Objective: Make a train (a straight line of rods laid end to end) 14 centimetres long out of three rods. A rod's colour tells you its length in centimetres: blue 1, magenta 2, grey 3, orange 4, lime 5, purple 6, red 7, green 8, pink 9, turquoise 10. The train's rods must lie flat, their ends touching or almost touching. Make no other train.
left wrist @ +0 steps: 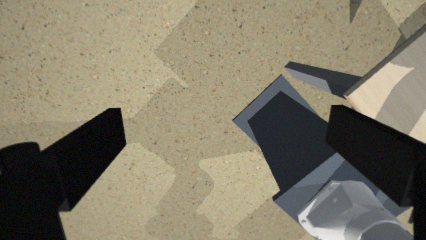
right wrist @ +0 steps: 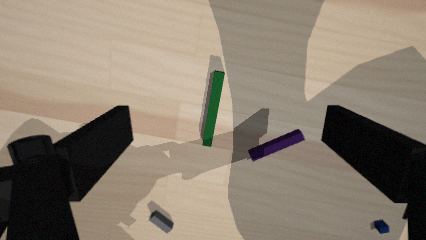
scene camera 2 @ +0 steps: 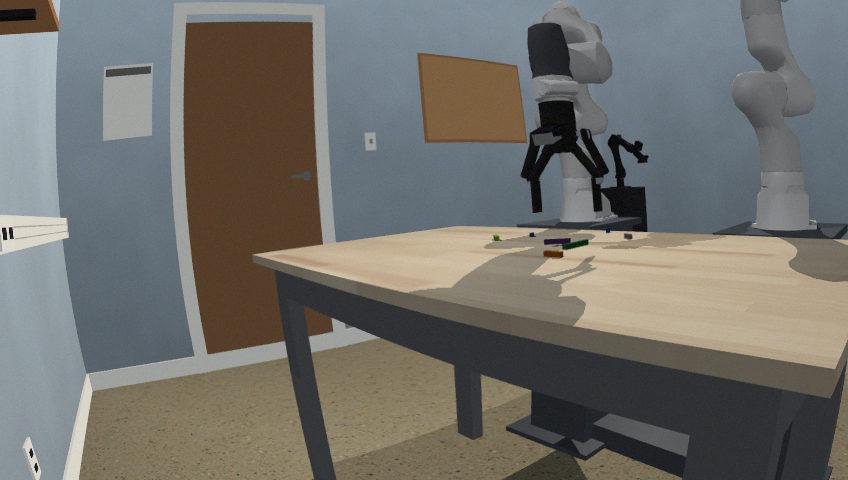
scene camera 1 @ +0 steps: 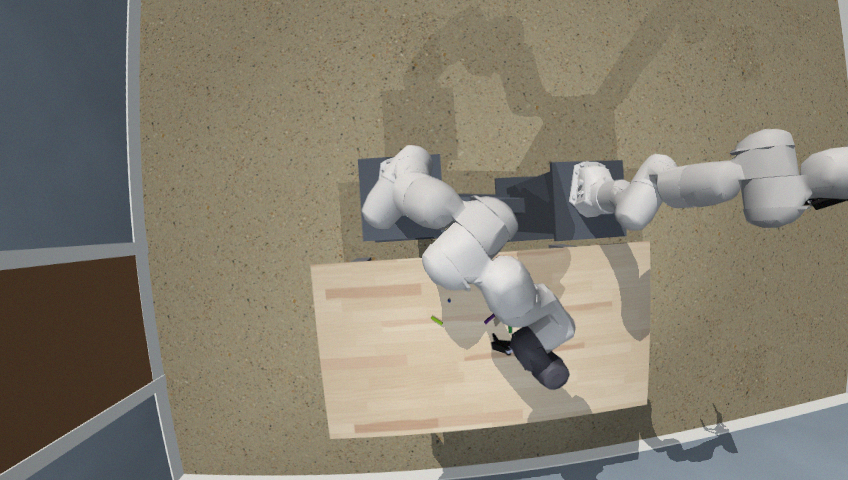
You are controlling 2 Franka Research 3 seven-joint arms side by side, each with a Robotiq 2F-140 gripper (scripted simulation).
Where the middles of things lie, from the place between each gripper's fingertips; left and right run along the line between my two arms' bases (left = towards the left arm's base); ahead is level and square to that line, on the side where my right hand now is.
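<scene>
Green rod (right wrist: 218, 79): 52 cm ahead of my left hand, 88 cm to the right of it, 41 cm below it.
My right gripper (scene camera 2: 567, 211): 10 mm past the green rod, 10 mm to the right of it, 80 mm above it. By its middle, the green rod is nearer to my right gripper than to my left hand.
</scene>
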